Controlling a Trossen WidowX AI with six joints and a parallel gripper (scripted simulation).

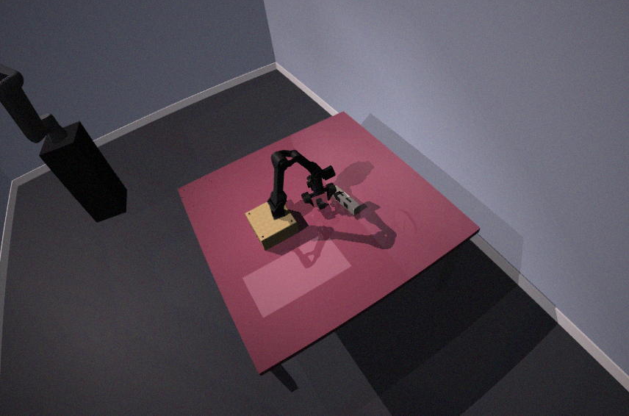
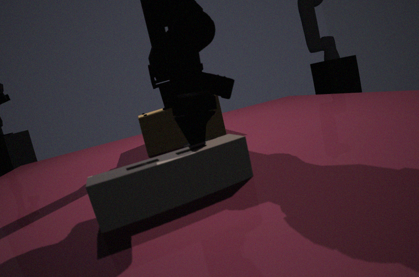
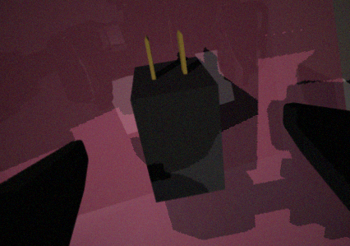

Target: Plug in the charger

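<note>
My gripper tip is 20 mm to the right of the charger.
</note>
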